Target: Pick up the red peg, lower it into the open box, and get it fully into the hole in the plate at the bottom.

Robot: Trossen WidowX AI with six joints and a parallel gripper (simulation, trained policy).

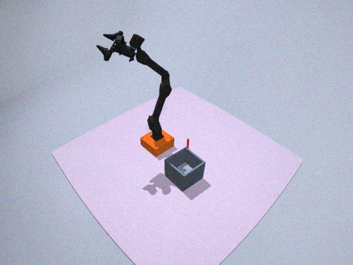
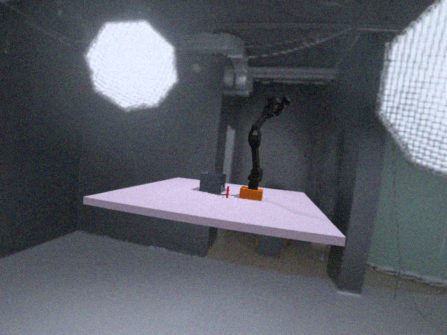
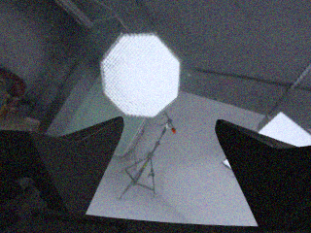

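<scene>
Right now my gripper tip is 350 mm short of the red peg, 360 mm to the right of it and 710 mm above it. Also, from my gripper tip: light plate: 510 mm ahead, 170 mm to the left, 700 mm below.
</scene>
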